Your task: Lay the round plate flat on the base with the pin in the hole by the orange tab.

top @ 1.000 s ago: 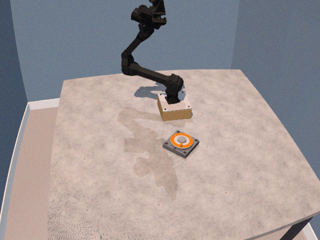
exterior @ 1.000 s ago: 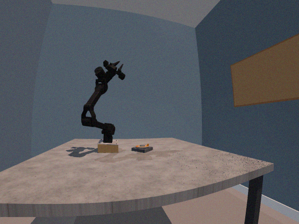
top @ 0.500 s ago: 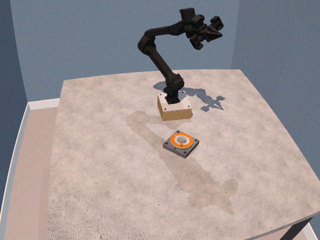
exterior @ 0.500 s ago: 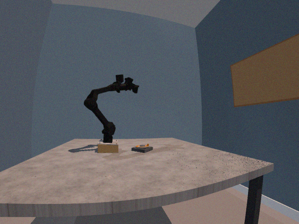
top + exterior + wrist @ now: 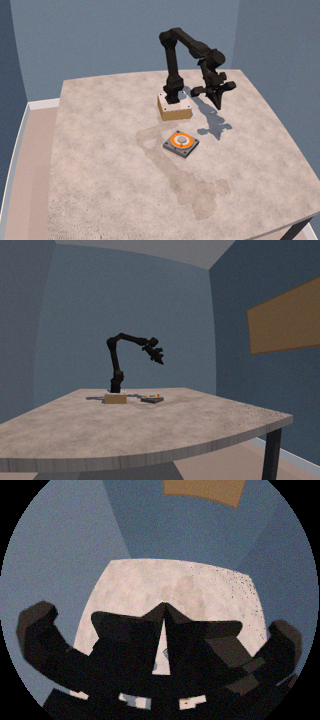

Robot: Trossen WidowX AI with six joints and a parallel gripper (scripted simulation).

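My gripper tip is now 24 cm above the round plate, 11 cm past it and 10 cm to the left of it.
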